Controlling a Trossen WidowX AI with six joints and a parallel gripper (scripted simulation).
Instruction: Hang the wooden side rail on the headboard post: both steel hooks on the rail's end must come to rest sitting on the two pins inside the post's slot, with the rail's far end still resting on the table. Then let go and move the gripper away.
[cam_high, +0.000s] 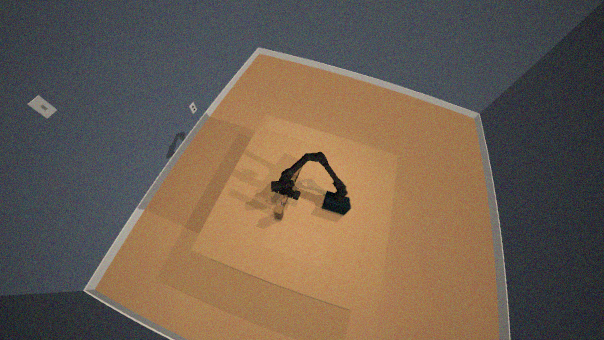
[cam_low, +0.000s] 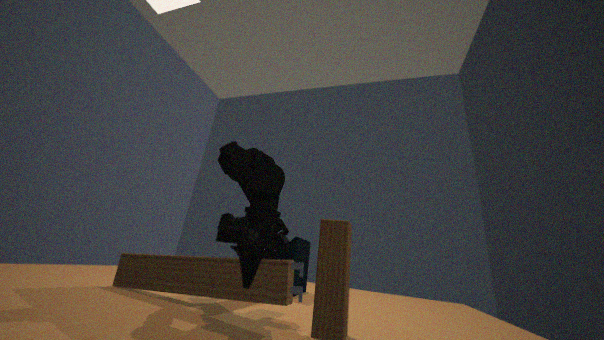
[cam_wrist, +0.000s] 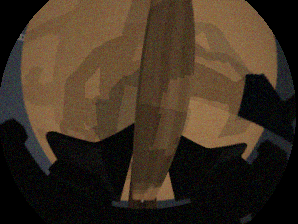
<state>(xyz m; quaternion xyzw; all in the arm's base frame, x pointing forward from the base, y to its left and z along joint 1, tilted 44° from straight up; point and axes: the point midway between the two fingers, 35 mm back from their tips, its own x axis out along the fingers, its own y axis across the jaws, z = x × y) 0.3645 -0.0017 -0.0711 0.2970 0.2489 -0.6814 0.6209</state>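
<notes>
The headboard post lies 1 cm ahead of my gripper tip, 15 cm to the left of it and 4 cm above it.
</notes>
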